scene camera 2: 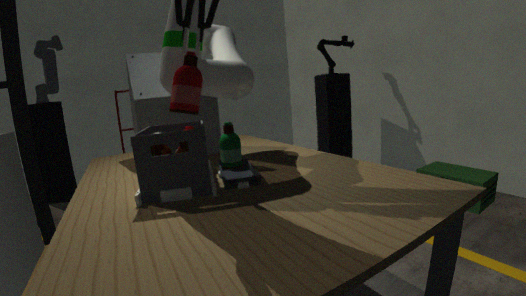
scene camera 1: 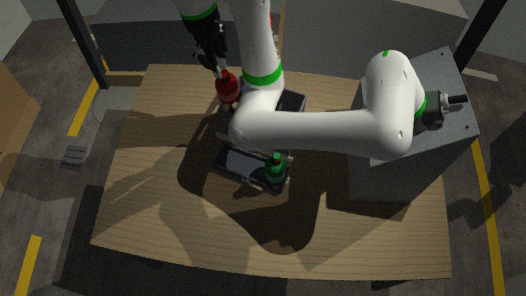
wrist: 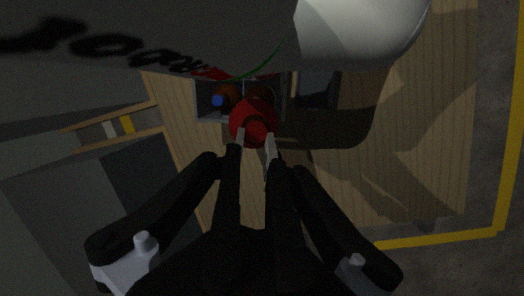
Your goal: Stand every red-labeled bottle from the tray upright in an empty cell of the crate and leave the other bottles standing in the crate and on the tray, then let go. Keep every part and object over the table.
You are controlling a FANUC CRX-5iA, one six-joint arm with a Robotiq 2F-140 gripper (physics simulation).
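Places are measured from the arm's base along level axes (x ahead, y left, z up), in millimetres.
Pixels of known places: gripper, between the fingertips: (scene camera 2: 190, 54) (scene camera 1: 221, 72) (wrist: 254, 140).
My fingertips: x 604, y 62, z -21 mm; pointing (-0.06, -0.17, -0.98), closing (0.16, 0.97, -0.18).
Observation:
Ahead of a thing's pixels: the offset from my fingertips to its top centre. "pt": to the spot under its first point. Level surfaces: height alone.
My gripper (scene camera 1: 221, 69) (scene camera 2: 192, 50) (wrist: 254, 140) is shut on the neck of a red bottle @(6 mm back, 14 mm right, 9 mm up) (scene camera 1: 227, 88) (scene camera 2: 186, 90) (wrist: 250, 115). It holds the bottle nearly upright, slightly tilted, above the grey crate @(131 mm back, 14 mm right, 187 mm down) (scene camera 2: 172, 172) (wrist: 201, 119). In the wrist view, a brown bottle with a blue cap @(25 mm back, 119 mm right, 199 mm down) (wrist: 218, 100) and another brown bottle @(21 mm back, 36 mm right, 199 mm down) (wrist: 260, 92) stand in crate cells at the near end; the held bottle partly covers the second. The arm hides much of the crate in scene camera 1. A green bottle @(229 mm back, 104 mm left, 202 mm down) (scene camera 1: 275, 170) (scene camera 2: 230, 147) stands on the dark tray @(pt 74 mm back, 104 mm left, 357 mm down) (scene camera 1: 235, 162) (scene camera 2: 237, 175).
The crate and tray stand side by side on the wooden table @(362 mm down) (scene camera 1: 150, 220) (scene camera 2: 125, 250). The white arm (scene camera 1: 320, 131) (scene camera 2: 225, 77) reaches over both from its grey pedestal (scene camera 1: 385, 175). In scene camera 1, the held bottle is near the table's back edge.

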